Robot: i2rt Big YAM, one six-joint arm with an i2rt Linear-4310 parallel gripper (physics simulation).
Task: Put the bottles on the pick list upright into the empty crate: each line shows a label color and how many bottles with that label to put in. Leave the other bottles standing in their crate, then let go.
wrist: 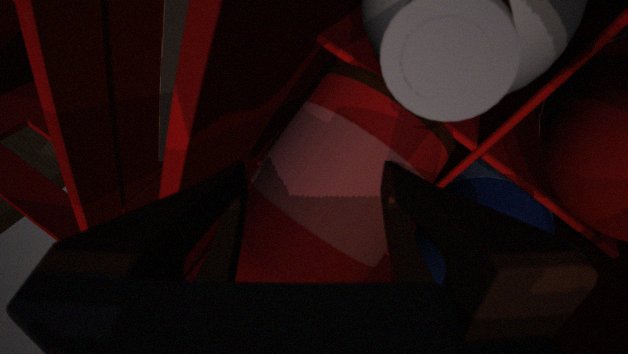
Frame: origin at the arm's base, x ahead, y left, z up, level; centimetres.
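Seen in the pictures: gripper, fingertip midpoint: point(314, 175).
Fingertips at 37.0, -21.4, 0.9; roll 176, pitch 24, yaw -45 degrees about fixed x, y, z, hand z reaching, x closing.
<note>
A point is followed by its place in that frame, as x, y, z.
My gripper point(314, 175) {37.0, -21.3, 0.9} is partly open, with nothing gripped. Its dark fingers stand left and right of a red bottle with a pale pink band point(332, 150) {37.6, -21.2, -0.2}, which shows between and beyond the fingertips. The lower part of this bottle's picture is cut off by the gripper body. A bottle with a pale round top point(450, 60) {43.9, -19.8, 3.4} stands at the top right. Part of a blue bottle point(505, 200) {40.8, -28.6, -3.9} shows behind the right finger, and a dark red bottle point(590, 165) {44.8, -26.2, -1.0} is at the right edge. The pick list does not show.
Thin red crate dividers point(537, 97) {44.1, -24.4, -3.5} cross at the right, close to the right finger. Tall red crate walls point(192, 65) {39.9, -16.5, 4.6} rise at the left, with a narrow grey gap between them. A pale grey surface point(17, 270) shows at the lower left. The view is dark.
</note>
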